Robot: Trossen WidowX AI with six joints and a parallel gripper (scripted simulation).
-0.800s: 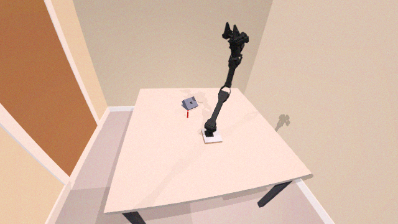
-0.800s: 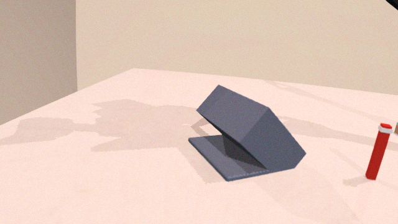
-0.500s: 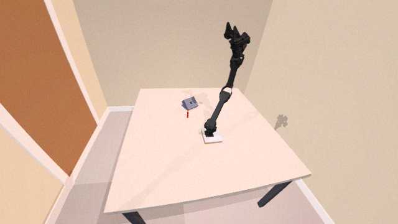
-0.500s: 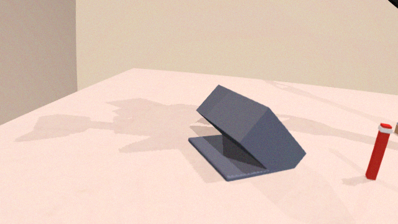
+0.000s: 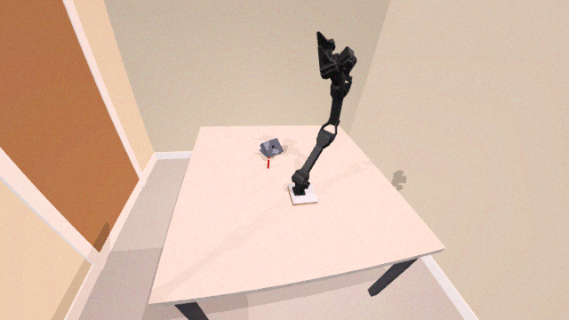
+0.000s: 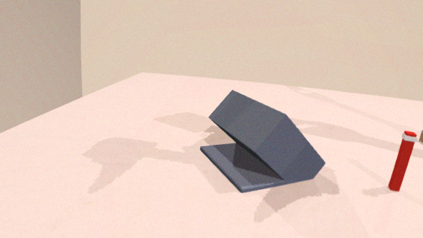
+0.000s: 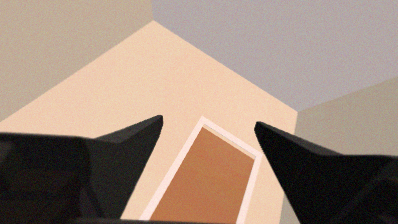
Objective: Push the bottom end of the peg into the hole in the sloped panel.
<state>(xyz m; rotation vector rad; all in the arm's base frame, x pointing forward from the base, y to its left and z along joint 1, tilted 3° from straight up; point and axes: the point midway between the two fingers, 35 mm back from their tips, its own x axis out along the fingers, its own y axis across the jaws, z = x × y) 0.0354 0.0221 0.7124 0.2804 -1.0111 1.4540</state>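
Now: gripper tip 710 mm above the red peg, 250 mm short of it and 110 mm to the right of it. From my gripper tip the other things lie so: thin grey base plate (760 mm below, 440 mm ahead, 70 mm to the left); then sloped grey-blue panel (730 mm below, 430 mm ahead, 60 mm to the left).
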